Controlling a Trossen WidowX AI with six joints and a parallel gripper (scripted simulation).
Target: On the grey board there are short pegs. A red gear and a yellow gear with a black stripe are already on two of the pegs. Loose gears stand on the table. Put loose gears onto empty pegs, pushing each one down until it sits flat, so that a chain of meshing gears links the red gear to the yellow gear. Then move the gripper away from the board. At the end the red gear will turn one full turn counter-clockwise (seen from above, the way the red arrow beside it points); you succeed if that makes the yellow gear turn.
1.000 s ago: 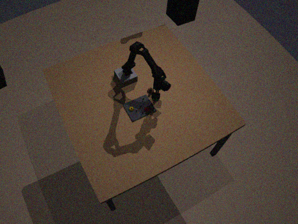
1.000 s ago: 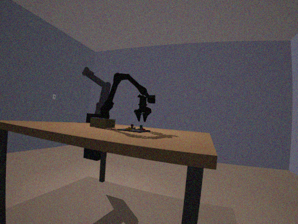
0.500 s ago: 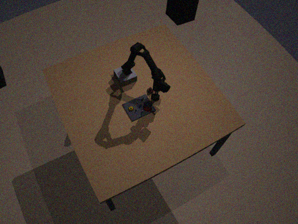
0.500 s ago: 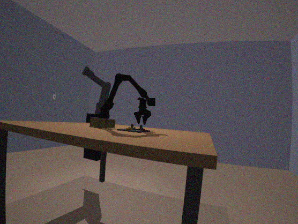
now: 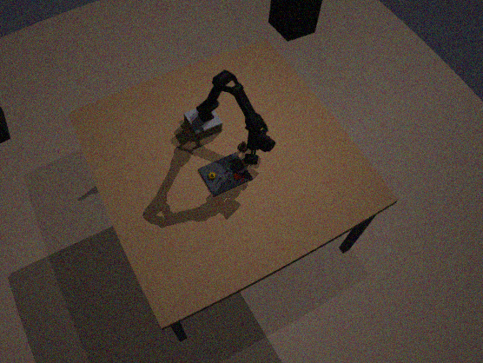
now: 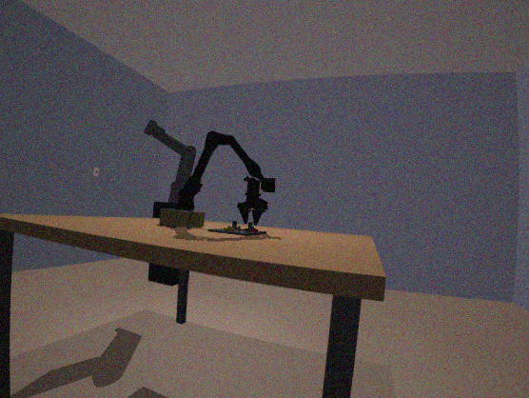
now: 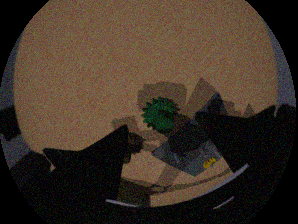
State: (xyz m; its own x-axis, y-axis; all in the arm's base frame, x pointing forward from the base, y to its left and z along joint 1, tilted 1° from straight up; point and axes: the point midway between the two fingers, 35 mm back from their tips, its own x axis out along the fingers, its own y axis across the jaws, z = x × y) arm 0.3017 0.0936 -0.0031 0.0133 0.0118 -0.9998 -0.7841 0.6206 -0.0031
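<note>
Now: gripper tip 80 mm past the brown gear and 10 mm above it. From my gripper tip the other things lie so: green gear 10 mm below; yellow gear 220 mm to the right, 10 mm below.
</note>
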